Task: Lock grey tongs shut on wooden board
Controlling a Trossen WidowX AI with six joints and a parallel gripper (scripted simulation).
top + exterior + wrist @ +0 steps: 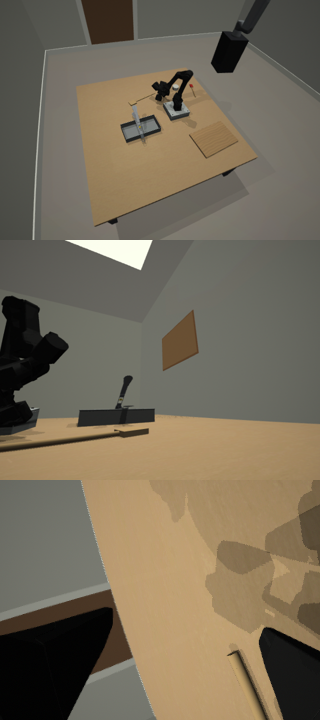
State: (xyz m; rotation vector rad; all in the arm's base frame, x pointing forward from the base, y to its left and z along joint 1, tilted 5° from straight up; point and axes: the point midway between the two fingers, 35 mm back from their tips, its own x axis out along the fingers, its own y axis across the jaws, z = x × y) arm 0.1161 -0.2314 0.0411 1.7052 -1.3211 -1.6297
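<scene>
Right now the roasting tin is 240 mm ahead of my gripper tip, 420 mm to the left of it and 30 mm below it. Round my gripper tip: small white cylinder 180 mm behind, 80 mm to the right, 40 mm below; wooden board 370 mm behind, 580 mm to the left, 50 mm below; red-tipped brush 370 mm behind, 50 mm to the right, 50 mm below.
</scene>
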